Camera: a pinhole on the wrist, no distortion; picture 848 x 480 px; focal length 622.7 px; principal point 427.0 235.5 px. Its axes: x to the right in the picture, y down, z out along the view. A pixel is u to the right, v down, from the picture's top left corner.
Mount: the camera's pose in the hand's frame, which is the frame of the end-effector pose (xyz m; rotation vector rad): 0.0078 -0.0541 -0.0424 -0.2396 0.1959 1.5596
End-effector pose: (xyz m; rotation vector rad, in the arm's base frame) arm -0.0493 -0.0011 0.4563 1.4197 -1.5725 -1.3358
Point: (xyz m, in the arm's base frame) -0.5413 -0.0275 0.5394
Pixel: 613.8 83.8
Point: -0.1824 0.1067 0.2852
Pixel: 28.3 367.3
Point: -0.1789 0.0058 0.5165
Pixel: 791.8 205.1
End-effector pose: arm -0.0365 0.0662 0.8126 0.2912 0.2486 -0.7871
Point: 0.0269 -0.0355 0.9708
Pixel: 406.7 85.6
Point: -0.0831 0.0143 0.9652
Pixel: 285.5 394.7
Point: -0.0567 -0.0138 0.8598
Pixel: 210.0 125.3
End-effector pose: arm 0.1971 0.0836 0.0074 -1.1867 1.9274 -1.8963
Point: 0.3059 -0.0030 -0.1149
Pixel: 629.5 415.9
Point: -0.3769 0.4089 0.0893
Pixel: behind the camera
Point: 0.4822 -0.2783 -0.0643
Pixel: 320.3 208.9
